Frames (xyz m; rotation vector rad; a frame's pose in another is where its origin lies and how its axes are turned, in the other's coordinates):
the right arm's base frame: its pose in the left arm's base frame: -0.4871 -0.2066 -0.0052 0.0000 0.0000 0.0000
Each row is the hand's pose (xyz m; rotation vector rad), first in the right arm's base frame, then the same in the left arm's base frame.
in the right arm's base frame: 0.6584 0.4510 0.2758 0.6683 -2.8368 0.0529
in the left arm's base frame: 0.1713 0.2444 0.2706 0.6683 -2.8368 0.0529
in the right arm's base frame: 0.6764 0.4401 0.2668 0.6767 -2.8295 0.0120
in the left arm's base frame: 0.1893 0.2335 0.2616 0.6767 -2.8295 0.0120
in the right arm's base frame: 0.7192 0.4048 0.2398 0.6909 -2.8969 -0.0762
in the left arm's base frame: 0.2321 0.1982 0.2346 0.6909 -2.8969 -0.0762
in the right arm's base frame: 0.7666 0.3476 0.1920 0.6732 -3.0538 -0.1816
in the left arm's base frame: 0.2795 0.1410 0.1868 0.6732 -3.0538 -0.1816
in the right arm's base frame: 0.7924 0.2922 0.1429 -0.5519 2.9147 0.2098
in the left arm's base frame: 0.3053 0.0856 0.1377 -0.5519 2.9147 0.2098
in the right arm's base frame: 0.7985 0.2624 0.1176 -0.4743 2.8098 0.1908
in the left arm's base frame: 0.3114 0.0558 0.1124 -0.4743 2.8098 0.1908
